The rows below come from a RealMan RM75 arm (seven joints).
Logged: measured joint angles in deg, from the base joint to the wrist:
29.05 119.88 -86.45 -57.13 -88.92 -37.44 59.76
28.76 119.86 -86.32 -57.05 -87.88 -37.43 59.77
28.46 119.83 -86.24 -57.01 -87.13 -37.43 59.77
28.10 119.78 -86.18 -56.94 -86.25 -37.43 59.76
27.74 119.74 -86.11 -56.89 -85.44 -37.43 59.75
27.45 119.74 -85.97 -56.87 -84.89 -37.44 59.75
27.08 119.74 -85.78 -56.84 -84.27 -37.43 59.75
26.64 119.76 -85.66 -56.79 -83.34 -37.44 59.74
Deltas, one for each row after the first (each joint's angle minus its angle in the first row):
-0.29 -0.02 0.13 0.08 1.04 0.01 0.01
-0.59 -0.05 0.21 0.12 1.79 0.01 0.01
-0.95 -0.10 0.27 0.19 2.67 0.01 0.00
-1.31 -0.14 0.34 0.24 3.48 0.01 -0.01
-1.60 -0.14 0.48 0.26 4.03 0.00 -0.01
-1.97 -0.14 0.67 0.29 4.65 0.01 -0.01
-2.41 -0.12 0.79 0.34 5.58 0.00 -0.02

